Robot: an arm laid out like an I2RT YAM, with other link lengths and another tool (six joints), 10 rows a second.
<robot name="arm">
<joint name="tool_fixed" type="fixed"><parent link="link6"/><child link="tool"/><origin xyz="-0.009 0.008 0.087" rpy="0.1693 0 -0.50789"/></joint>
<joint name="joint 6" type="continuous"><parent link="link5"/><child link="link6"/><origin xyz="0.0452 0 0.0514" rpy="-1.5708 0 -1.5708"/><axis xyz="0 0 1"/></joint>
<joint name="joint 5" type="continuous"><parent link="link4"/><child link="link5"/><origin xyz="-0.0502 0.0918 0.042" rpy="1.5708 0 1.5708"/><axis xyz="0 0 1"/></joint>
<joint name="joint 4" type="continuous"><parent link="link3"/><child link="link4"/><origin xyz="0.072 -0.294 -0.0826" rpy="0 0 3.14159"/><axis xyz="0 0 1"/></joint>
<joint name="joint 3" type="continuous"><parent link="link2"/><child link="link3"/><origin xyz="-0.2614 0 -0.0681" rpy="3.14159 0 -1.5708"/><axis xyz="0 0 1"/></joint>
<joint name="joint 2" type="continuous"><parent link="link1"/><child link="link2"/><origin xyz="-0.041 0.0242 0.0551" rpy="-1.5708 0 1.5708"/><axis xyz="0 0 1"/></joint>
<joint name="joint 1" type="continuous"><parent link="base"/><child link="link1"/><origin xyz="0 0 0.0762" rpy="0 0 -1.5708"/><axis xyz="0 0 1"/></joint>
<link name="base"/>
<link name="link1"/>
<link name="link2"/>
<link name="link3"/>
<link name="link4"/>
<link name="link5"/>
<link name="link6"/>
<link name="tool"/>
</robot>
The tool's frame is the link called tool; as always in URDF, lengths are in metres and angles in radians. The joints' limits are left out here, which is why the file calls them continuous.
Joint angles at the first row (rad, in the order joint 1, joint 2, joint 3, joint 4, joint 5, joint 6):
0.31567 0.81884 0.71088 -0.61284 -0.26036 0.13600
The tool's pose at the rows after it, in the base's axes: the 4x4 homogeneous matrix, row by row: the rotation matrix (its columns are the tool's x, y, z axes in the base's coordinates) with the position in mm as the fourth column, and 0 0 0 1 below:
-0.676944 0.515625 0.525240 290.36; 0.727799 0.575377 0.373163 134.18; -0.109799 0.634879 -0.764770 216.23; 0 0 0 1
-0.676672 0.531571 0.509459 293.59; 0.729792 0.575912 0.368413 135.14; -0.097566 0.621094 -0.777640 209.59; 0 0 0 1
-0.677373 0.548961 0.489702 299.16; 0.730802 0.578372 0.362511 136.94; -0.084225 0.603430 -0.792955 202.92; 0 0 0 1
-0.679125 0.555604 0.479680 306.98; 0.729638 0.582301 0.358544 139.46; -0.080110 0.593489 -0.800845 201.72; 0 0 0 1
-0.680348 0.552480 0.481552 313.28; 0.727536 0.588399 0.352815 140.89; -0.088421 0.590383 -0.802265 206.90; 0 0 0 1
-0.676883 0.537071 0.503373 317.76; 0.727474 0.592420 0.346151 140.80; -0.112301 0.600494 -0.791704 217.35; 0 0 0 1
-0.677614 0.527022 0.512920 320.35; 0.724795 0.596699 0.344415 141.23; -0.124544 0.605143 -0.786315 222.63; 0 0 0 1
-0.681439 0.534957 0.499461 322.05; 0.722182 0.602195 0.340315 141.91; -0.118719 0.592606 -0.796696 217.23; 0 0 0 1
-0.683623 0.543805 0.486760 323.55; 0.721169 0.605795 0.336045 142.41; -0.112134 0.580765 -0.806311 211.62; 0 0 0 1
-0.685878 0.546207 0.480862 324.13; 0.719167 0.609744 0.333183 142.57; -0.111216 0.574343 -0.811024 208.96; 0 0 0 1
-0.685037 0.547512 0.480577 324.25; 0.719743 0.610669 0.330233 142.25; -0.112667 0.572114 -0.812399 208.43; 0 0 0 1
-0.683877 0.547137 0.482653 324.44; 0.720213 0.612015 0.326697 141.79; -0.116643 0.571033 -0.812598 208.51; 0 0 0 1
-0.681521 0.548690 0.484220 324.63; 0.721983 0.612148 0.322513 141.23; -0.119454 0.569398 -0.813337 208.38; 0 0 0 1
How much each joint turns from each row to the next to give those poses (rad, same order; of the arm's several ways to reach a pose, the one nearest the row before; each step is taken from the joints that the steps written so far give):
0.00002 0.01374 0.00115 0.00077 0.00345 0.00268
-0.00004 0.02861 0.00192 0.00570 0.00035 0.00493
0.00002 0.04463 0.01218 0.00652 0.00002 0.00345
0.00002 0.04767 0.02632 0.00761 0.00039 -0.00189
0.00000 0.03053 0.03358 -0.00457 0.00496 -0.00802
-0.00001 0.00534 0.02670 -0.00076 0.01182 -0.01068
-0.00001 0.00572 0.01526 -0.00001 0.00343 -0.00840
0.00000 0.01906 0.00190 -0.00078 -0.00077 -0.00306
0.00001 0.01754 -0.00001 0.00079 0.00001 -0.00075
0.00000 0.00802 0.00002 -0.00040 0.00038 -0.00343
0.00001 0.00116 0.00001 -0.00076 0.00268 -0.00076
-0.00004 -0.00038 -0.00001 0.00000 0.00379 -0.00194
0.00004 0.00001 0.00000 -0.00036 0.00460 0.00003

